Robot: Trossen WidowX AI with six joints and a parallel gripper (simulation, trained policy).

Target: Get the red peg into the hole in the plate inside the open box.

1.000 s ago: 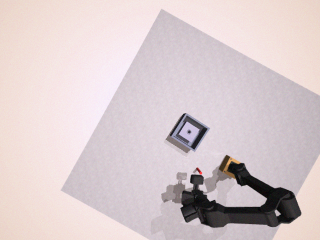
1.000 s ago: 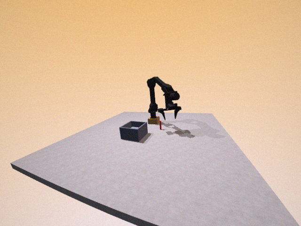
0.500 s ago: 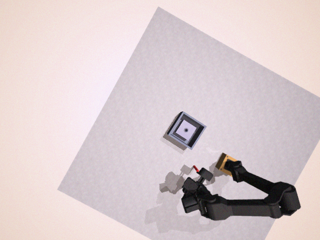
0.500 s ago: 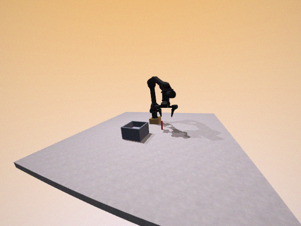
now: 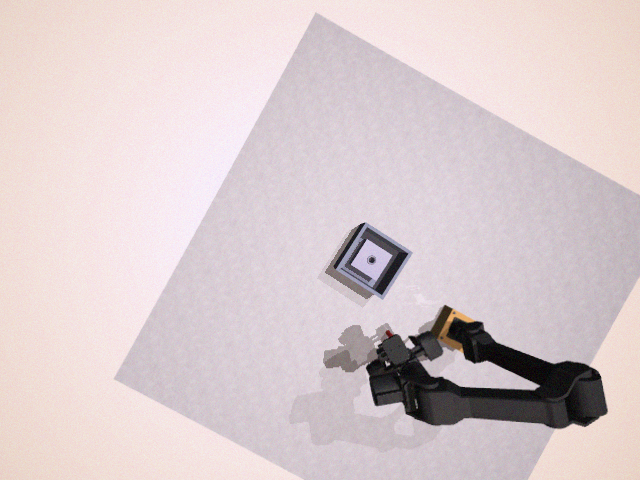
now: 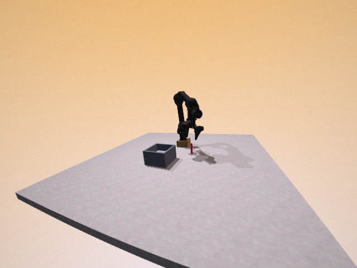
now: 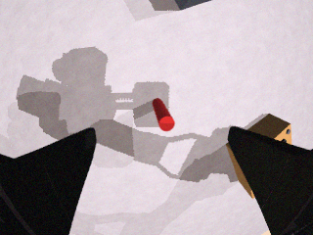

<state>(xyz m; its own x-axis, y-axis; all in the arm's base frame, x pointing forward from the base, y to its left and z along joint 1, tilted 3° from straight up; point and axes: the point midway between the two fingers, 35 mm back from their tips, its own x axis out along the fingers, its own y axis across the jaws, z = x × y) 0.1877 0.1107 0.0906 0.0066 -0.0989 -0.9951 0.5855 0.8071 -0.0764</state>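
My gripper tip is now 10 mm past the red peg and 80 mm above it. The rest, counted from my gripper tip: dark box (140 mm ahead, 190 mm to the right, 90 mm below); then pale plate (140 mm ahead, 190 mm to the right, 70 mm below).
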